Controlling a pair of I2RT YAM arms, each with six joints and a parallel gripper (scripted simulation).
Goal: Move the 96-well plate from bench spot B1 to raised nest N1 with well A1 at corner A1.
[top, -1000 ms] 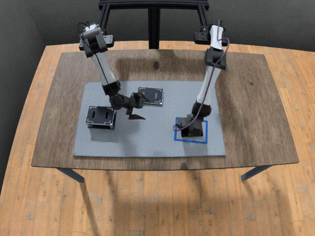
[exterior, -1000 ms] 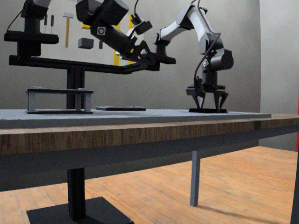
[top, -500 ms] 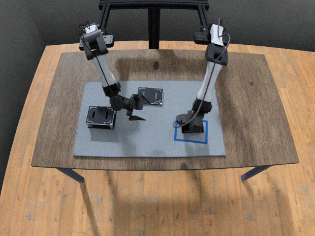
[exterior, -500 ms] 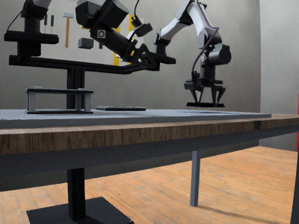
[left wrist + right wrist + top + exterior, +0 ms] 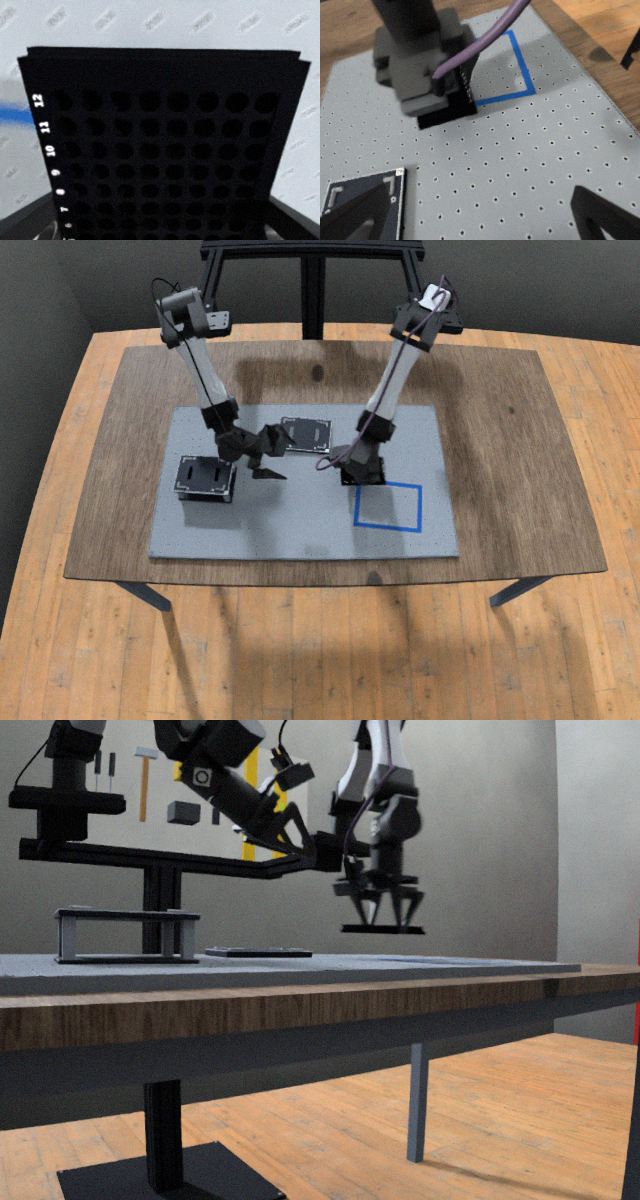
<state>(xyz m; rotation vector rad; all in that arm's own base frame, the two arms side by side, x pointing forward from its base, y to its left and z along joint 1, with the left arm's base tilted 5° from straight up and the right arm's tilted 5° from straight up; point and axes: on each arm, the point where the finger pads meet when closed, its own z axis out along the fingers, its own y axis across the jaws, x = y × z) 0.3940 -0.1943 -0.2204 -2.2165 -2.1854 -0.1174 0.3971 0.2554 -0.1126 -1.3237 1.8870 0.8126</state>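
The white corner square is 100 mm behind my left hand, 90 mm to the right of it and 40 mm below it. The rest, counted from my left hand: black 96-well plate right at my left hand; low dark fixture 160 mm behind, 160 mm to the right, 50 mm below.
The black 96-well plate is 2 cm behind my right hand, 21 cm to the left of it and 11 cm below it. From my right hand the other things lie so: white corner square 12 cm behind, 11 cm to the left, 15 cm below; then low dark fixture 18 cm behind, 5 cm to the left, 16 cm below.
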